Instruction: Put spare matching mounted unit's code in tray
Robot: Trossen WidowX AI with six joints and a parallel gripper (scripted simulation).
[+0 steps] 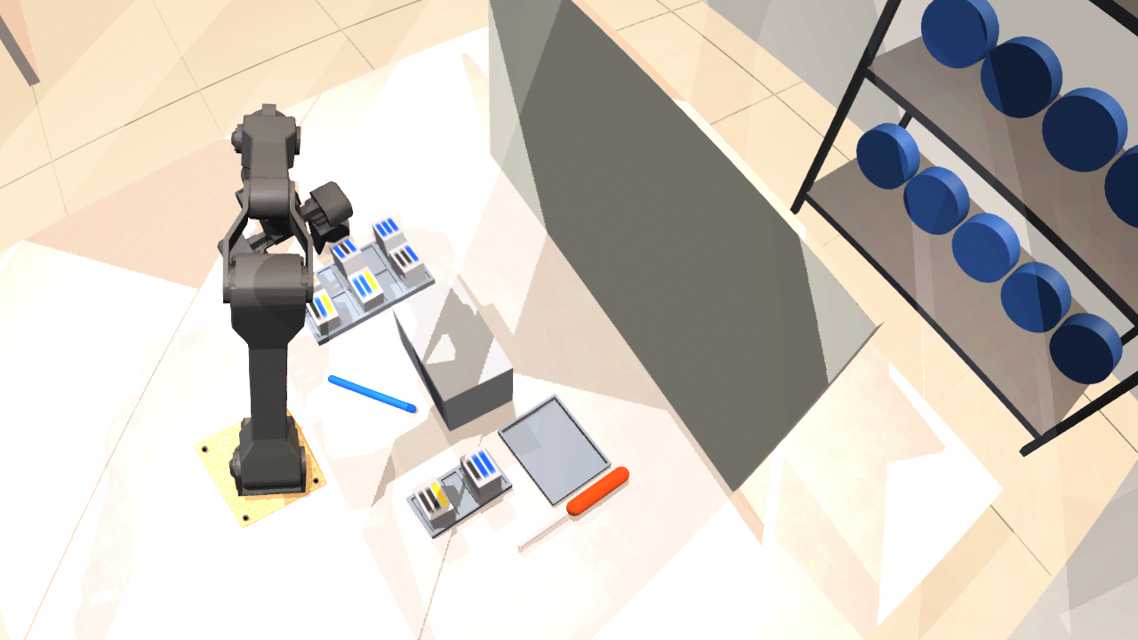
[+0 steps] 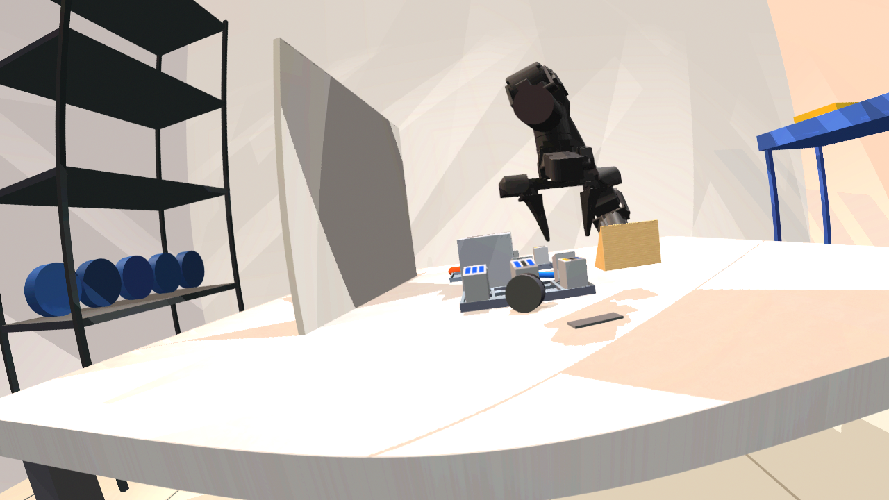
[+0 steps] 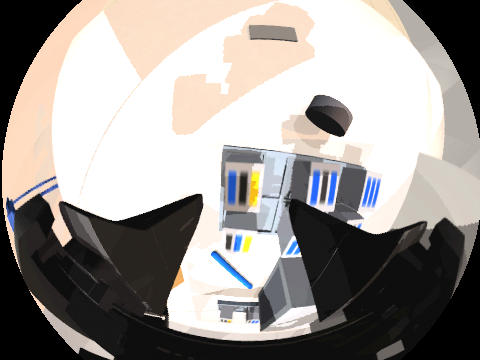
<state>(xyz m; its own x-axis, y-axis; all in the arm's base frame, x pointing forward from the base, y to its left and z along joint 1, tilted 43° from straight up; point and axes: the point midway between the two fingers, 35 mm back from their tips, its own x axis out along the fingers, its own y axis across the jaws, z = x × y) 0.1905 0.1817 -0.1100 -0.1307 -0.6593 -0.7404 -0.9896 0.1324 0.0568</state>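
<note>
Right now the grey spare is 40 mm below my gripper tip. From my gripper tip the other things lie so: black puck: 90 mm ahead, 70 mm to the left, 60 mm below; then blue stick: 200 mm to the right, 80 mm below, 20 mm behind; then grey box: 240 mm to the right, 100 mm ahead, 30 mm below.
</note>
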